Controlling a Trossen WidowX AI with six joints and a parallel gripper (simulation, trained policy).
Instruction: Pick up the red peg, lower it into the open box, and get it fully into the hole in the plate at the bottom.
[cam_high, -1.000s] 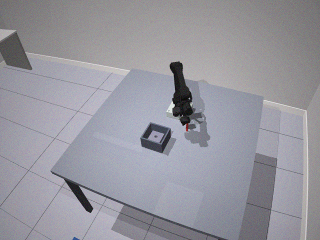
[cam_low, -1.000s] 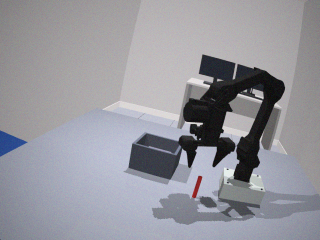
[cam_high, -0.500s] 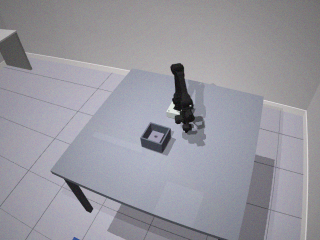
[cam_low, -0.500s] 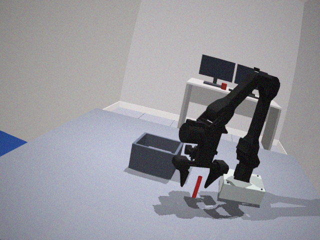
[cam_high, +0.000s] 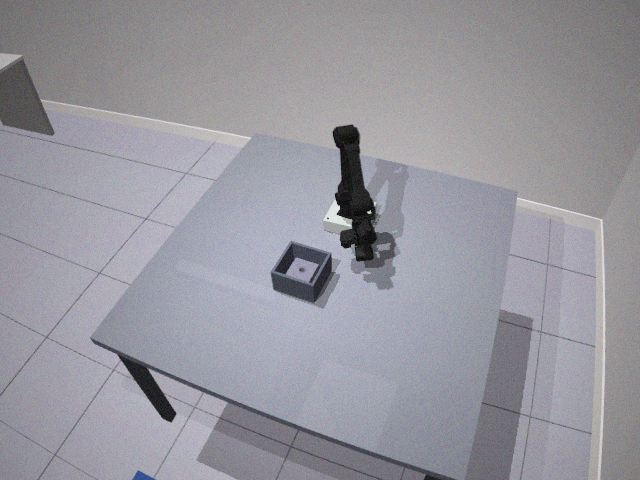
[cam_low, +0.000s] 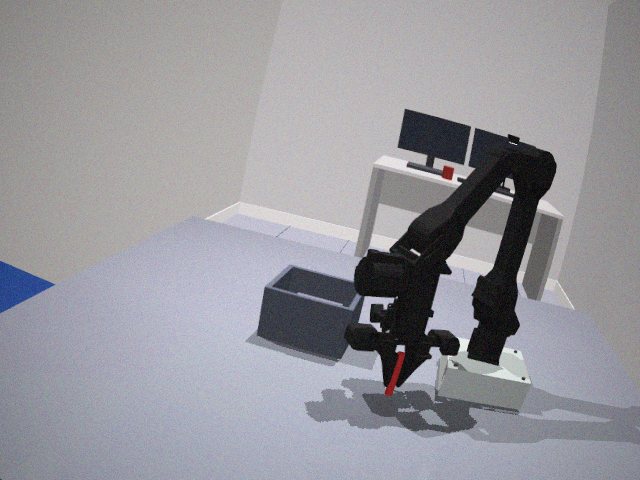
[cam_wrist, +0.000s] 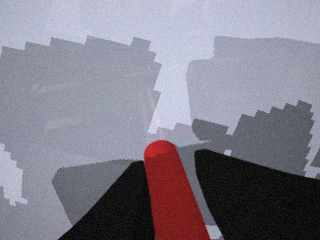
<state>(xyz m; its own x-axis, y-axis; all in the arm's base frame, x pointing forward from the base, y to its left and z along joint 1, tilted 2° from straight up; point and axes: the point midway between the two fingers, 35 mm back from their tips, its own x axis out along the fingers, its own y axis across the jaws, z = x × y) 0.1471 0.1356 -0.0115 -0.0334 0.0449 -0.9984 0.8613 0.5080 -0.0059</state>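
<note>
Now: the red peg 30 mm above my gripper tip. The rest, counted from my gripper tip: dark grey box 200 mm ahead, 150 mm to the right, 10 mm above; then grey plate 200 mm ahead, 150 mm to the right, 30 mm above.
</note>
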